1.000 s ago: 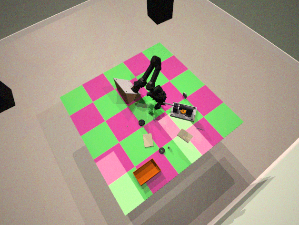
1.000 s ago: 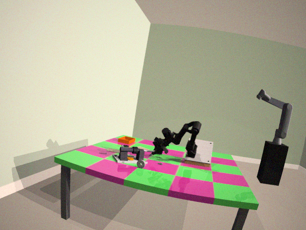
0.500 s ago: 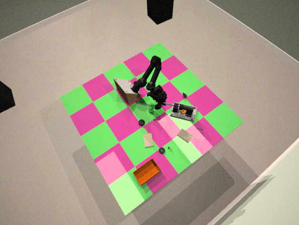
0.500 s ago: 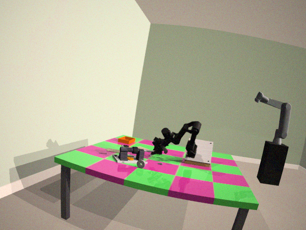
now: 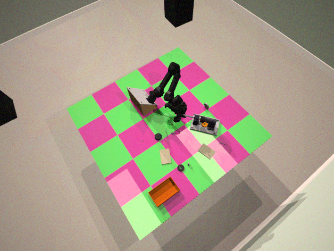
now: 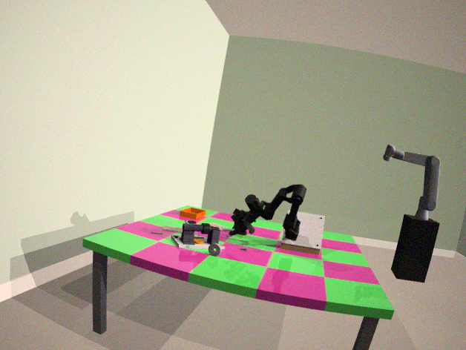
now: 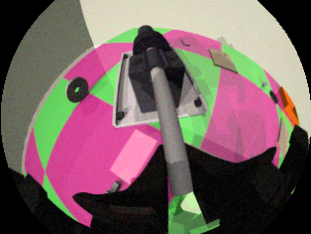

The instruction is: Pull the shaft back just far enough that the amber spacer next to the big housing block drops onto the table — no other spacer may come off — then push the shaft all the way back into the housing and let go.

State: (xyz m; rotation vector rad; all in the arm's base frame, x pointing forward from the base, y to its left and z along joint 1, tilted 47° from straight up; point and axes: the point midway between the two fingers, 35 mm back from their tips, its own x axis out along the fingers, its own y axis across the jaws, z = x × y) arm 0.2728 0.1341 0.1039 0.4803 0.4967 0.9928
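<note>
Right now the grey shaft is 5 cm ahead of my gripper tip, 4 cm to the left of it and 3 cm above it. The rest, counted from my gripper tip: grey gear: 22 cm to the left, 2 cm below; amber spacer: 12 cm ahead, 11 cm to the left, 4 cm below; orange tray: 47 cm to the right, 41 cm ahead, 4 cm below.
</note>
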